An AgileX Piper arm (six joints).
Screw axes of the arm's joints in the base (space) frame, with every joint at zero. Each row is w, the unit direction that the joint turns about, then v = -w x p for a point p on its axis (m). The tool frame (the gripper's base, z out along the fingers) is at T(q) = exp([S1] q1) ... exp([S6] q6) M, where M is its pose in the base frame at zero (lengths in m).
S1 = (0, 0, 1, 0.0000, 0.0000, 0.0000)
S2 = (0, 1, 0, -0.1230, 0.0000, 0.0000)
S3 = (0, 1, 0, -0.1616, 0.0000, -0.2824)
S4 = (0.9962, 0, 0.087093, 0.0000, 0.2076, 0.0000)
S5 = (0, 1, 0, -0.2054, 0.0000, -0.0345)
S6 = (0.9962, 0, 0.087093, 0.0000, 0.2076, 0.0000)
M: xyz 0.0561 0.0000 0.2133 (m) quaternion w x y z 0.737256 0 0.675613 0
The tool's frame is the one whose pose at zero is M.
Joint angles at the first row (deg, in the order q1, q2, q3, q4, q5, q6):
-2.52, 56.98, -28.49, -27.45, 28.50, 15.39
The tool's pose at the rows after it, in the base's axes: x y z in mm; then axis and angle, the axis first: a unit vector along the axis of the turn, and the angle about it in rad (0 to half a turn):
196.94 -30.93 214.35 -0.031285 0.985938 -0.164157 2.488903
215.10 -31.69 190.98 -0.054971 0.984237 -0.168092 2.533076
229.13 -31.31 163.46 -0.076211 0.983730 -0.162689 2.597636
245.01 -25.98 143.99 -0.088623 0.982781 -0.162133 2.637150
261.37 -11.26 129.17 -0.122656 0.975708 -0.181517 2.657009
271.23 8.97 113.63 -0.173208 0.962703 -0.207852 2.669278
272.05 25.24 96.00 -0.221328 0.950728 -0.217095 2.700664
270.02 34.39 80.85 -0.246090 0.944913 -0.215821 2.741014
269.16 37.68 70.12 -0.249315 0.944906 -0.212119 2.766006
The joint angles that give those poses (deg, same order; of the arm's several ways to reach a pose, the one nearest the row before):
-2.53, 65.31, -28.49, -38.48, 23.12, 24.88
-2.52, 73.31, -28.49, -48.96, 18.87, 33.65
-2.50, 81.48, -28.62, -59.39, 15.78, 42.90
-0.78, 88.48, -30.42, -69.63, 15.41, 53.77
3.68, 94.49, -32.79, -80.35, 18.20, 64.33
9.13, 99.73, -34.15, -89.48, 22.09, 72.35
13.01, 104.06, -34.28, -94.33, 23.83, 75.71
15.09, 107.42, -34.33, -95.57, 24.21, 76.72
15.78, 109.84, -34.51, -96.59, 24.15, 78.58

